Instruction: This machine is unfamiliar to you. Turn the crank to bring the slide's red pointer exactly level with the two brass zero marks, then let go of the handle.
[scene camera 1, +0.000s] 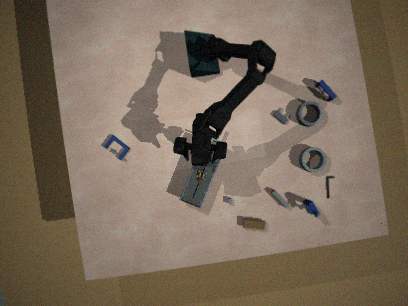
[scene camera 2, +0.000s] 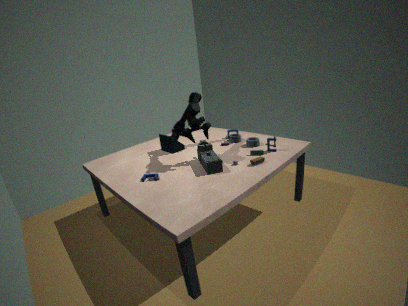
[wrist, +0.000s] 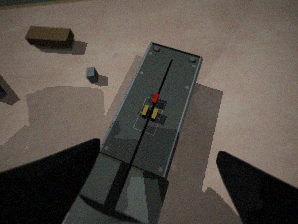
Scene:
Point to the gripper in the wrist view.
At 158, 150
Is the gripper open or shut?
Open.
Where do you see the gripper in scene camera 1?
At 200, 161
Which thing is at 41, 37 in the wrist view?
A wooden block.

